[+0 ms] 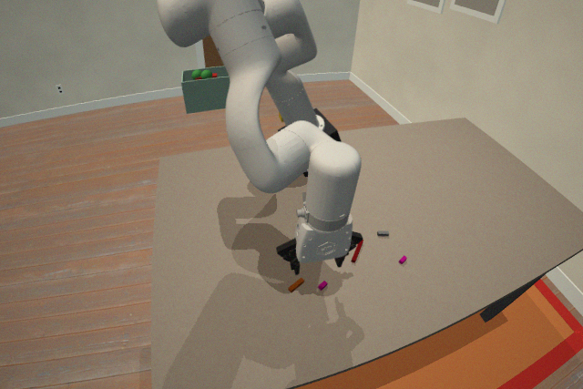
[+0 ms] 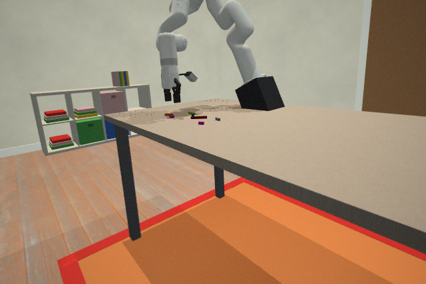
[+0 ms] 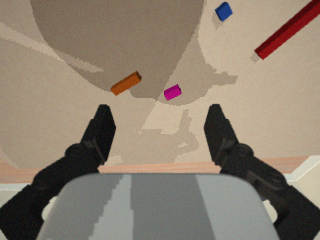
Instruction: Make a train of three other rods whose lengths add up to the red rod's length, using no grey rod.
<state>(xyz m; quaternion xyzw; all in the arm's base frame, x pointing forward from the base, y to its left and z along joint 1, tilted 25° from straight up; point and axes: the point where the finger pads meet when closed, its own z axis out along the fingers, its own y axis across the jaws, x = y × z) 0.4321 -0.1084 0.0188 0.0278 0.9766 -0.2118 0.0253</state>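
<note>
Now: hand 70 mm above the blue rod, 60 mm to the right of it and 60 mm past it. From my hand the other things lie so: red rod: 130 mm to the left, 70 mm below, 50 mm behind; lime rod: 90 mm behind, 70 mm below, 20 mm to the left; orange rod: 70 mm below, 40 mm to the right.
</note>
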